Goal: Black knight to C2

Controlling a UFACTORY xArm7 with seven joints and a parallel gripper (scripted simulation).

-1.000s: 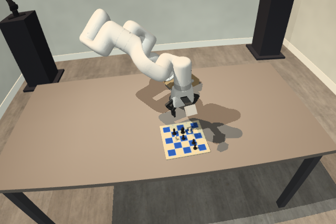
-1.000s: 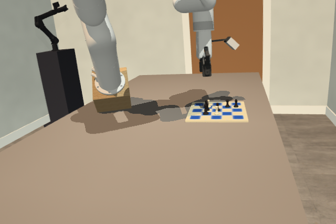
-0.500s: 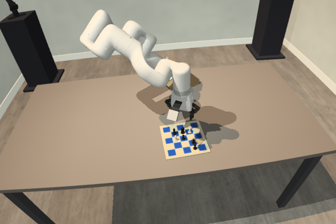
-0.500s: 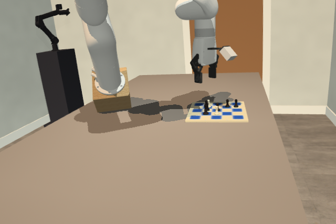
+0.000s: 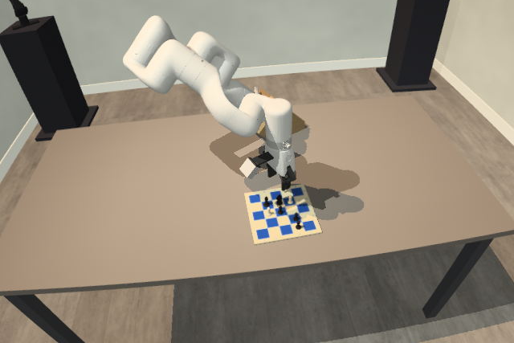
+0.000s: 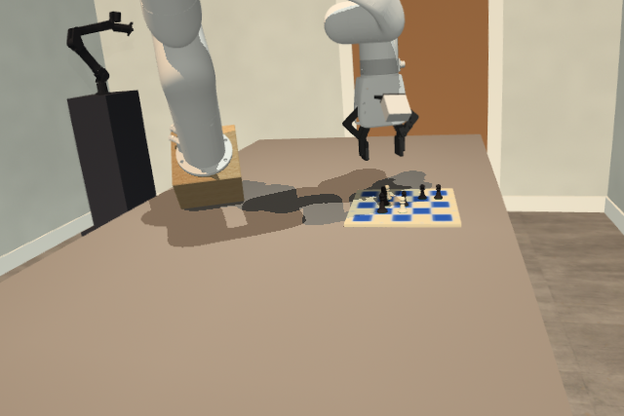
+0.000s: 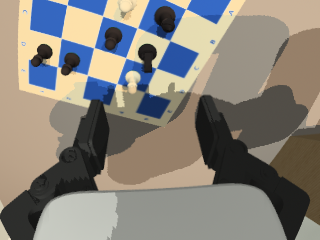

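My gripper is now 100 mm above the dark chess piece. Round my hand: blue-and-cream chessboard: 120 mm below, 40 mm ahead; black piece: 100 mm below, 40 mm to the right.
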